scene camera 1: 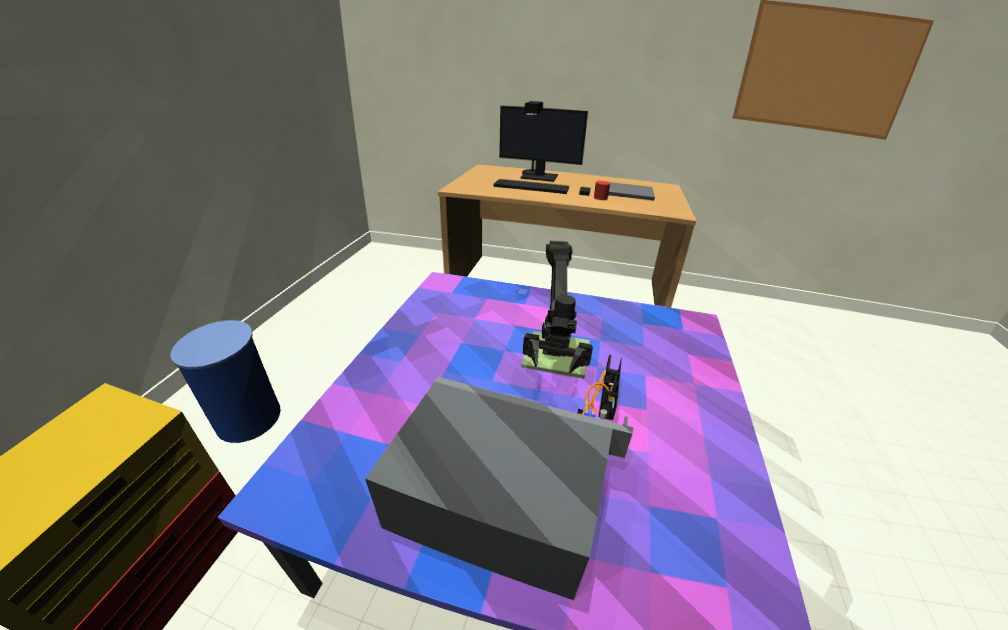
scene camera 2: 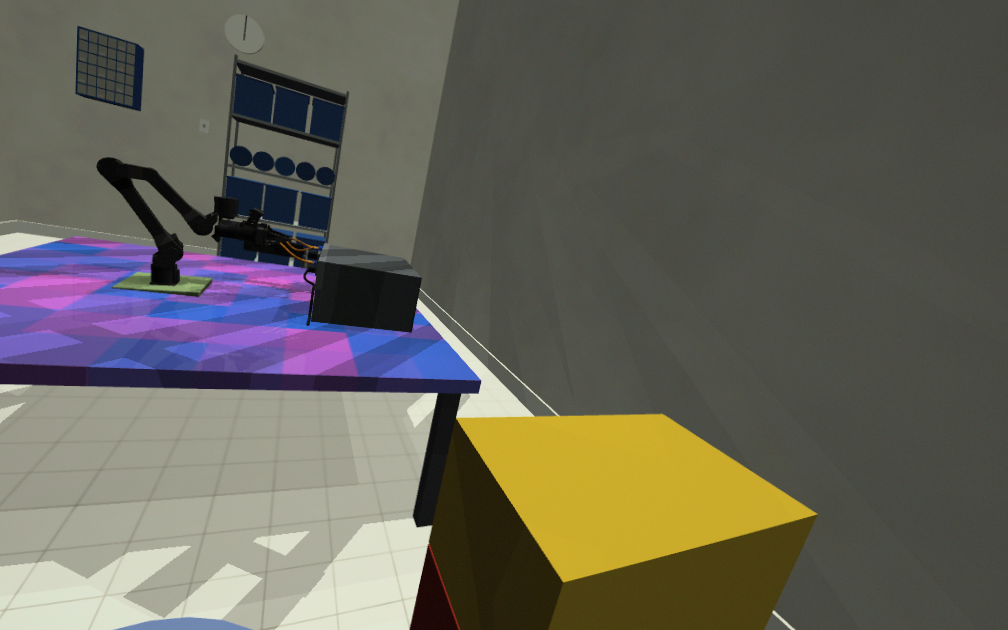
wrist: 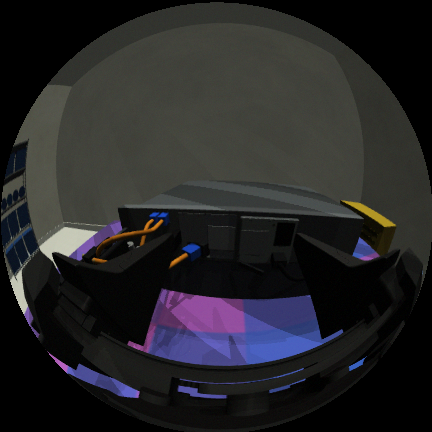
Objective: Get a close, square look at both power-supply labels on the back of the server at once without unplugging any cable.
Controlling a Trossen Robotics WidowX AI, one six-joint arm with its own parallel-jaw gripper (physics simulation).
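Places are measured from the arm's base along level axes (x ahead, y left, z up), in metres.
Pixels of known places: gripper, fingertip midpoint: [scene camera 1: 552,368] [scene camera 2: 288,238] [wrist: 235,240]; arm's base, link origin: [scene camera 2: 164,282].
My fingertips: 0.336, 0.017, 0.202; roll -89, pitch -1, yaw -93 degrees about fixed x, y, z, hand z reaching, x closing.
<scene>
For each thing: its top centre in the pictures, then the offset to it from my fingertips, as dx, dy, dz. "spot": a spot on its surface instead.
- black cable, surface spot: [wrist: 292,276] spot: +0.057, -0.099, -0.101
- black upright bracket, surface spot: [scene camera 1: 611,393] spot: +0.023, +0.154, -0.034
The grey server [scene camera 1: 490,460] [scene camera 2: 364,297] [wrist: 240,195] lies on the patterned table, its back facing the arm. In the wrist view its dark back panel shows two pale rectangles, the left one [wrist: 221,238] and the right one [wrist: 255,246], which look like the power-supply labels; no writing is legible and they appear at a slight slant. Orange cables [scene camera 1: 594,397] [scene camera 2: 301,257] [wrist: 120,237] with blue plugs [wrist: 159,218] [wrist: 191,251] run at the left of the back. A black cable [wrist: 292,276] hangs low at the right. My gripper [scene camera 1: 556,358] [wrist: 235,240] is open and empty, facing the back.
A black upright bracket [scene camera 1: 611,393] stands behind the server beside the orange cables. A yellow cabinet [scene camera 1: 81,460] [scene camera 2: 631,482] [wrist: 380,230] and a blue bin [scene camera 1: 230,393] stand off the table. A wooden desk [scene camera 1: 572,204] is behind the arm.
</scene>
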